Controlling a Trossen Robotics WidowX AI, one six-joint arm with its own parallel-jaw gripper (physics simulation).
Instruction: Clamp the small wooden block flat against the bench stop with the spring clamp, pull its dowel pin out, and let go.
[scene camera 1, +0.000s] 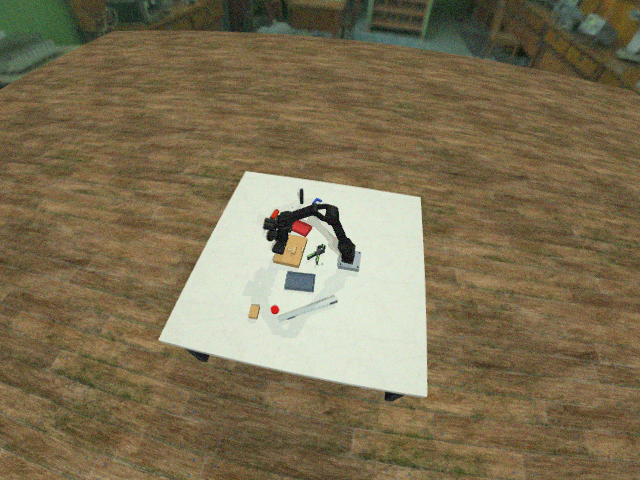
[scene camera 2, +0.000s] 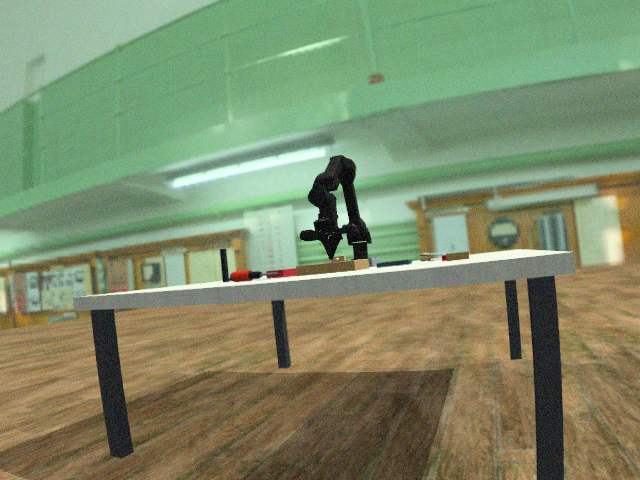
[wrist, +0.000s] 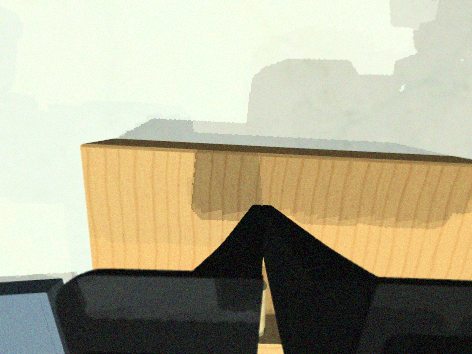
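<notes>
The small wooden block sits on the wooden board. Its pale dowel pin shows as a sliver between the fingers in the wrist view; how deep it sits is hidden. The bench stop is near the board's edge on the arm-base side; the gap between block and stop is too small to tell. The black and green spring clamp lies off the board, between it and the arm's base. My gripper is shut and empty, its tips low over the board beside the block.
A red box, a red-handled screwdriver, an upright black cylinder and a blue hook are beyond the board. A blue-grey tray, red ball, loose wooden piece and grey bar are nearer.
</notes>
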